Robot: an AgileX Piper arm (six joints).
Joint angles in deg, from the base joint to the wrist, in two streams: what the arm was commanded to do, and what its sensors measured. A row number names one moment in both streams.
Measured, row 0:
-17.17 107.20 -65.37 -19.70 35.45 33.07
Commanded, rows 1 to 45:
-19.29 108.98 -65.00 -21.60 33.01 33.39
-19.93 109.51 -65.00 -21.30 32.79 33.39
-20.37 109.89 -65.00 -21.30 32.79 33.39
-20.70 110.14 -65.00 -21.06 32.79 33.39
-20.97 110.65 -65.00 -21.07 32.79 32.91
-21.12 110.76 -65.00 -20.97 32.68 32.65
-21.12 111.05 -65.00 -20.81 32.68 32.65
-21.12 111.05 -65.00 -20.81 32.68 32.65
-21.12 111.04 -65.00 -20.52 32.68 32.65
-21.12 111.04 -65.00 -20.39 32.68 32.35
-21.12 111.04 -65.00 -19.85 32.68 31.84
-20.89 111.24 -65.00 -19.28 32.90 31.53
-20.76 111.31 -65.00 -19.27 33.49 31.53
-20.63 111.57 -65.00 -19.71 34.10 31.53
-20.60 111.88 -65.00 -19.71 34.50 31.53
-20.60 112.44 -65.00 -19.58 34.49 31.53
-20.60 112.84 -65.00 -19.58 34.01 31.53
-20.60 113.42 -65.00 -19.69 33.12 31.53
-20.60 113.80 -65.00 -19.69 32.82 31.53
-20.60 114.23 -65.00 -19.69 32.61 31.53
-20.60 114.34 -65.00 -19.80 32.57 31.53
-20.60 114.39 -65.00 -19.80 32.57 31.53
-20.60 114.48 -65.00 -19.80 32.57 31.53
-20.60 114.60 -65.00 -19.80 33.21 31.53
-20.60 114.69 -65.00 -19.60 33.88 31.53
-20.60 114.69 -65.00 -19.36 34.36 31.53
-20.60 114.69 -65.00 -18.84 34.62 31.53
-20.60 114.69 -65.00 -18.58 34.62 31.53
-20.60 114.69 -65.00 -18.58 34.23 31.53
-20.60 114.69 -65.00 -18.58 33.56 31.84
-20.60 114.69 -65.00 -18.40 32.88 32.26
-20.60 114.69 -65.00 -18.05 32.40 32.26
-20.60 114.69 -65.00 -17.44 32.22 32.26
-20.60 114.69 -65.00 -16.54 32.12 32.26
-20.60 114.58 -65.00 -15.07 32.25 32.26
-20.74 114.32 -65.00 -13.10 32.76 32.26
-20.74 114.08 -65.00 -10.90 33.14 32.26
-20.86 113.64 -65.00 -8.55 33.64 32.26
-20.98 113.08 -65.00 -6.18 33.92 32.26
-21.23 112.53 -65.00 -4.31 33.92 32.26
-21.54 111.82 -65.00 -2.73 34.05 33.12
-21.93 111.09 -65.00 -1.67 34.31 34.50
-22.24 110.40 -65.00 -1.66 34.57 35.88
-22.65 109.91 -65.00 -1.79 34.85 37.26
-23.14 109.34 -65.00 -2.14 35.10 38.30
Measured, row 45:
-21.39 112.05 -65.26 -3.35 33.81 34.42
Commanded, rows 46 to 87:
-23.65 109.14 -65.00 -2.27 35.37 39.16
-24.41 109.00 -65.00 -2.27 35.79 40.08
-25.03 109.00 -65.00 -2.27 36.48 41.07
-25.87 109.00 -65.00 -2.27 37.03 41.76
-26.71 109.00 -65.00 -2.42 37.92 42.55
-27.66 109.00 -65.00 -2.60 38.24 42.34
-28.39 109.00 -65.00 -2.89 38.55 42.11
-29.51 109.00 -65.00 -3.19 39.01 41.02
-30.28 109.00 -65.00 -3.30 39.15 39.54
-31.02 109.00 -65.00 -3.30 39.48 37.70
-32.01 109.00 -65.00 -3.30 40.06 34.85
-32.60 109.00 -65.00 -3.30 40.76 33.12
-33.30 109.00 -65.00 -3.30 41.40 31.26
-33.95 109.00 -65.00 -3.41 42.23 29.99
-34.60 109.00 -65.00 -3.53 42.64 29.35
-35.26 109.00 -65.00 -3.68 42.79 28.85
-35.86 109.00 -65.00 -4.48 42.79 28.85
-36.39 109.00 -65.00 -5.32 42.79 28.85
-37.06 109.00 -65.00 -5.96 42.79 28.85
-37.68 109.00 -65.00 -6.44 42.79 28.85
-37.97 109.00 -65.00 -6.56 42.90 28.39
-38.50 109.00 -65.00 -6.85 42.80 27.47
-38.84 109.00 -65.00 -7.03 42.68 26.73
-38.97 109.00 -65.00 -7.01 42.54 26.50
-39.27 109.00 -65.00 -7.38 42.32 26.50
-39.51 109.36 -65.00 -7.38 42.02 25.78
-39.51 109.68 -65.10 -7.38 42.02 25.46
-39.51 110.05 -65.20 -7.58 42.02 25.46
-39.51 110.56 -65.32 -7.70 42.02 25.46
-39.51 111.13 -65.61 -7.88 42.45 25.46
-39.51 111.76 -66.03 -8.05 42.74 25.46
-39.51 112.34 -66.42 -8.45 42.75 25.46
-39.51 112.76 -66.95 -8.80 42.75 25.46
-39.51 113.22 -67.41 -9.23 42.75 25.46
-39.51 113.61 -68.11 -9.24 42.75 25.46
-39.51 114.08 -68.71 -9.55 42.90 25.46
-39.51 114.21 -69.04 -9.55 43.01 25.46
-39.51 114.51 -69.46 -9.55 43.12 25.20
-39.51 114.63 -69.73 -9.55 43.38 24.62
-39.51 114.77 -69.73 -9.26 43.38 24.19
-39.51 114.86 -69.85 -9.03 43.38 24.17
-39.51 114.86 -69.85 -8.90 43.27 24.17
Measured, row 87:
-39.29 114.47 -69.24 -8.84 42.75 25.19
